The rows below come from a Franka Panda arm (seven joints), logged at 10 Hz.
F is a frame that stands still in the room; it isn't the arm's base.
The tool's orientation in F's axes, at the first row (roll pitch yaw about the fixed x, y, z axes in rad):
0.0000 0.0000 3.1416
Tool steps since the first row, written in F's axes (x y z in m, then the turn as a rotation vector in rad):
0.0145 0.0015 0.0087 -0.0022 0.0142 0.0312
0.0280 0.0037 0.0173 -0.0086 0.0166 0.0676
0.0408 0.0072 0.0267 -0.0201 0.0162 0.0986
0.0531 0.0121 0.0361 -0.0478 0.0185 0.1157
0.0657 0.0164 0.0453 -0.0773 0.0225 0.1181
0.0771 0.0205 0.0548 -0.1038 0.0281 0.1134
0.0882 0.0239 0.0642 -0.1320 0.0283 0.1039
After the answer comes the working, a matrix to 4 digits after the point.
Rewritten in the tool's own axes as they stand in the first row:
-0.0145 -0.0015 0.0087 0.0022 -0.0142 0.0312
-0.0280 -0.0037 0.0173 0.0086 -0.0166 0.0676
-0.0408 -0.0072 0.0267 0.0201 -0.0162 0.0986
-0.0531 -0.0121 0.0361 0.0478 -0.0185 0.1157
-0.0657 -0.0164 0.0453 0.0773 -0.0225 0.1181
-0.0771 -0.0205 0.0548 0.1038 -0.0281 0.1134
-0.0882 -0.0239 0.0642 0.1320 -0.0283 0.1039

The tool's axes in the first row as the columns of a matrix, in F's axes (rounded; the answer above uses it unrounded):
-1.0000 0.0000 0.0000
0.0000 -1.0000 0.0000
0.0000 0.0000 1.0000

